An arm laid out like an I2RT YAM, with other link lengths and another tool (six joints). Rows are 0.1 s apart.
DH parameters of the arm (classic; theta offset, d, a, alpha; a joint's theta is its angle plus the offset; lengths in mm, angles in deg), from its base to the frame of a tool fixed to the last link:
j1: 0 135.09 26.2 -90
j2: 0 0 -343.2 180
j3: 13.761 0 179.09 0
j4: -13.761 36.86 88.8 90
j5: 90 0.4 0 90
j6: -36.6 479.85 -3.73 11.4
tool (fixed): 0 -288.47 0 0
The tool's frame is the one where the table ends.
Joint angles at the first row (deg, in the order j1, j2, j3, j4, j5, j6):
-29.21 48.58 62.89 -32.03 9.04 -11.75
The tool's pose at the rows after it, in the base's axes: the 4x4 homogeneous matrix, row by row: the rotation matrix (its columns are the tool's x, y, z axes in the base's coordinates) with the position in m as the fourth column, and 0 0 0 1 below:
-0.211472, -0.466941, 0.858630, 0.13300; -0.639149, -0.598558, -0.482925, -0.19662; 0.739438, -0.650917, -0.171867, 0.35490; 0, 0, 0, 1
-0.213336, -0.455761, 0.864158, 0.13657; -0.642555, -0.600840, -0.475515, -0.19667; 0.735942, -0.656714, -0.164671, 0.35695; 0, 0, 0, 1
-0.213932, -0.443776, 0.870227, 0.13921; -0.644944, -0.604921, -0.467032, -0.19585; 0.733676, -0.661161, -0.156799, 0.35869; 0, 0, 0, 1
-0.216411, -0.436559, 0.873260, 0.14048; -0.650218, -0.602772, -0.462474, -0.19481; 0.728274, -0.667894, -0.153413, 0.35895; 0, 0, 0, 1
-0.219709, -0.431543, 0.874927, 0.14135; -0.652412, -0.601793, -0.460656, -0.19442; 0.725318, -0.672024, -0.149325, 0.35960; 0, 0, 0, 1
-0.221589, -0.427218, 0.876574, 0.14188; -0.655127, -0.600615, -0.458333, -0.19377; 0.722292, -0.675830, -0.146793, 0.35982; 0, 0, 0, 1
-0.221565, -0.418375, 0.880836, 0.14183; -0.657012, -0.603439, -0.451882, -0.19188; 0.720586, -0.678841, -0.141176, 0.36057; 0, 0, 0, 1
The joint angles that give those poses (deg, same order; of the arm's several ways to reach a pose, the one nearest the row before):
-30.11 49.12 63.00 -31.33 7.81 -11.70
-30.45 49.47 63.11 -30.70 6.92 -11.57
-30.57 49.54 63.11 -30.19 6.19 -11.49
-30.57 49.54 63.14 -30.09 5.82 -11.07
-30.56 49.54 63.13 -29.89 5.65 -10.81
-30.57 49.49 63.13 -29.82 5.45 -10.57
-30.57 49.15 63.11 -29.85 4.99 -10.48

